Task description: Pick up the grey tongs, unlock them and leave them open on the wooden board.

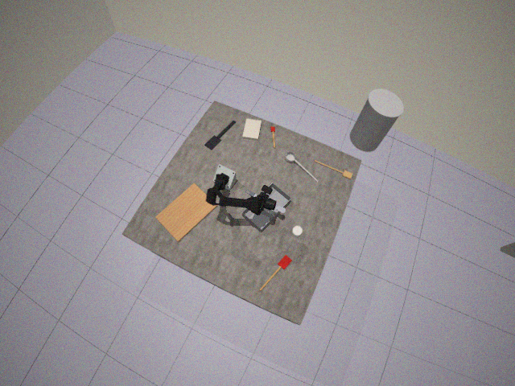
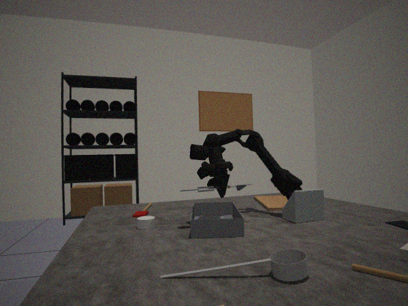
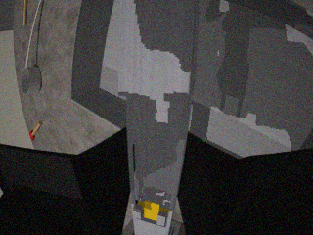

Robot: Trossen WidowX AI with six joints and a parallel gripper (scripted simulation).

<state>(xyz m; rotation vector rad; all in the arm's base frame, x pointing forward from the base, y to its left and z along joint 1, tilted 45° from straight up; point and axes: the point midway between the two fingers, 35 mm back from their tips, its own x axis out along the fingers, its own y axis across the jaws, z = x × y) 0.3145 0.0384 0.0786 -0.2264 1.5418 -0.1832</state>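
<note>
Right now my gripper tip is 30 mm below the yellow lock piece, 30 mm past it and 20 mm to the left of it. The rest, counted from my gripper tip: wooden board 420 mm behind, 310 mm to the right, 100 mm below; then roasting tin 80 mm below, 30 mm ahead, 10 mm to the right; then red spatula 340 mm to the right, 300 mm ahead, 100 mm below.
</note>
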